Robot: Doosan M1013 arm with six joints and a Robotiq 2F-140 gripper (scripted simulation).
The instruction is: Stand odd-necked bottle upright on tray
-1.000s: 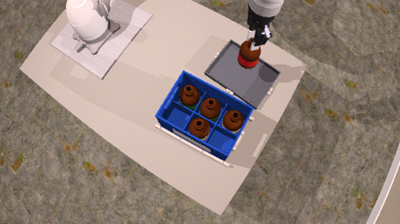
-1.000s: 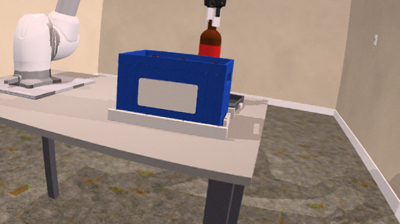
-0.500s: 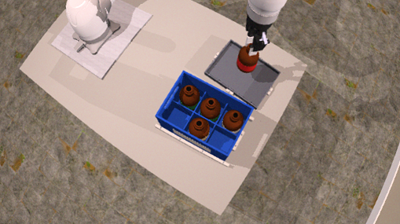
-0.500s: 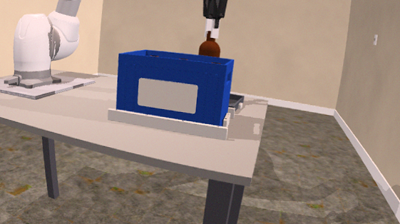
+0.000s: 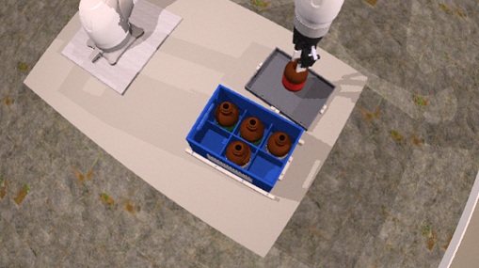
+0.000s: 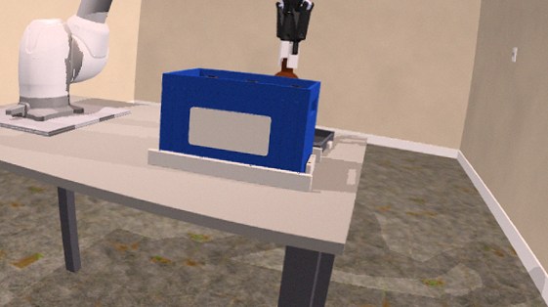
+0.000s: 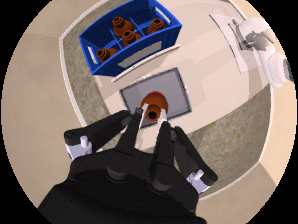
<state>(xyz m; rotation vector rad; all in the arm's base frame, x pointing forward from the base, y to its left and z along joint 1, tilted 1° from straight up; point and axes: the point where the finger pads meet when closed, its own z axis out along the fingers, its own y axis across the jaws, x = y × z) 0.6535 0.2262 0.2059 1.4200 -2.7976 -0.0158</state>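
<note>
My hand is 9 cm above the bottle. The rest, counted from my hand: crate (26 cm to the right, 14 cm below); then dark grey tray (21 cm below).
</note>
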